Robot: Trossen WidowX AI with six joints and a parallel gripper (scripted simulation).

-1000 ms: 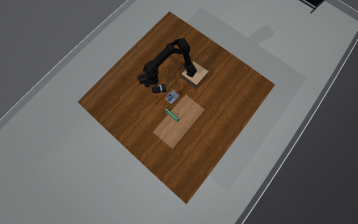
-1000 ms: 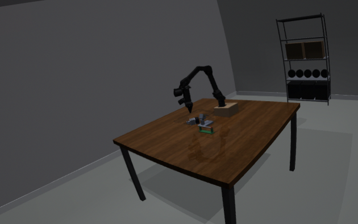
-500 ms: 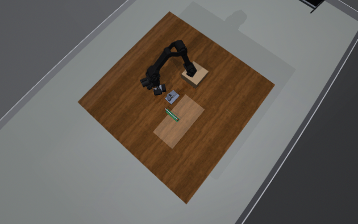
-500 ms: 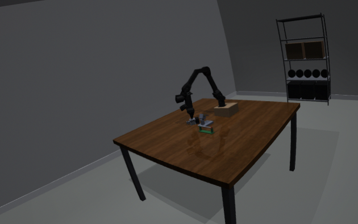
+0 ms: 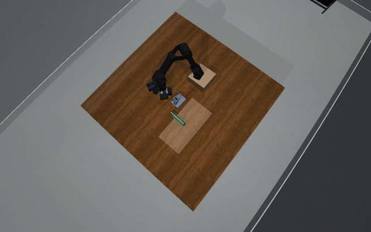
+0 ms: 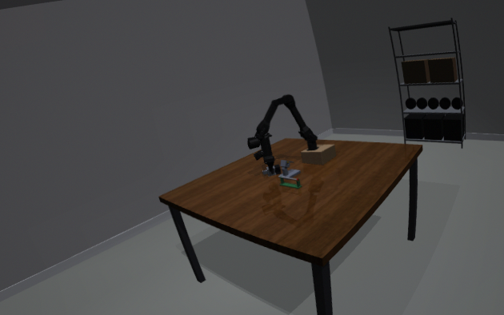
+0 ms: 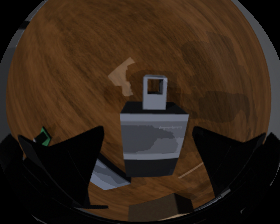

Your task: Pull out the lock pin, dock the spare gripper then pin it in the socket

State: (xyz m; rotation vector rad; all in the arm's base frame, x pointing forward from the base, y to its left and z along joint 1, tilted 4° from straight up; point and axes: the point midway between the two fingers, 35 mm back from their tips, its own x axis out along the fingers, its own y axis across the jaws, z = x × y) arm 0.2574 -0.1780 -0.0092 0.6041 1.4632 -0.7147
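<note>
Now: the spare gripper 1 cm below my gripper tip and 1 cm behind it. Also, from my gripper tip: green rack (23 cm to the left, 14 cm ahead, 1 cm below); grey mount (14 cm to the left, 2 cm above, 1 cm ahead).
</note>
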